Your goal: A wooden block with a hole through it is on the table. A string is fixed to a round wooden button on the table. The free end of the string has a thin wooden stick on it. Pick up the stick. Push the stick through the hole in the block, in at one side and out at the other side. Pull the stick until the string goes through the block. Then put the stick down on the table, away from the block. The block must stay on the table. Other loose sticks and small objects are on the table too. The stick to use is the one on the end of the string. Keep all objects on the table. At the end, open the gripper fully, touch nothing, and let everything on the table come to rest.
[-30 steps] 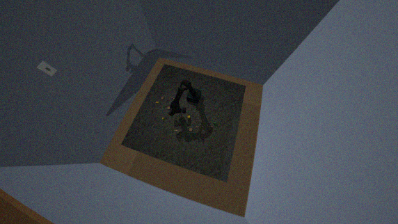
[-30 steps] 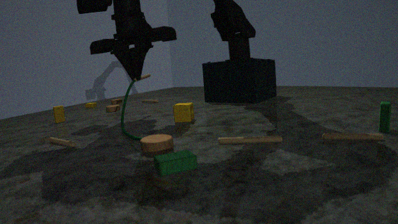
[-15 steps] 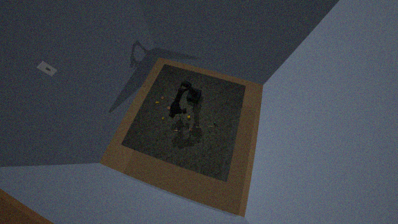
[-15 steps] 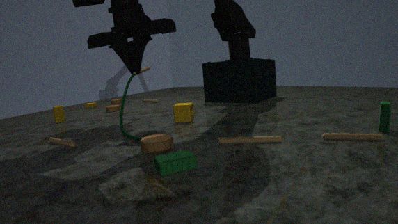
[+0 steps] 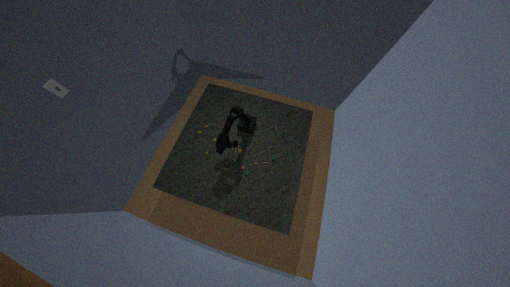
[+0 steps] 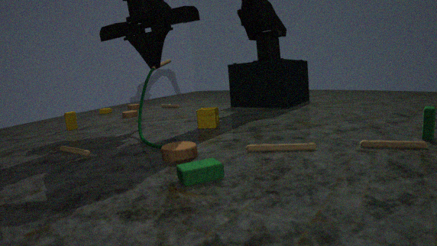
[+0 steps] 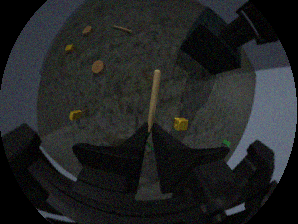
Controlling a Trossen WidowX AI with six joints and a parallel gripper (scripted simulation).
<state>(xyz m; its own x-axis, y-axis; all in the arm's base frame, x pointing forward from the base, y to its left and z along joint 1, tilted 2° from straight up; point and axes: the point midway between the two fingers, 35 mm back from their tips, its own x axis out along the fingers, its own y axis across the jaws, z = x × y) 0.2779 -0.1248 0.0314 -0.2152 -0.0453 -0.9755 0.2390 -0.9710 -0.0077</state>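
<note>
Now: gripper tip 11 cm to the right of the yellow block and 9 cm above it. From my gripper tip the other things lie so: green block: 22 cm to the left, 20 cm ahead, 10 cm below; then thin wooden stick: 1 cm behind; then round wooden button: 16 cm to the left, 15 cm ahead, 10 cm below.
</note>
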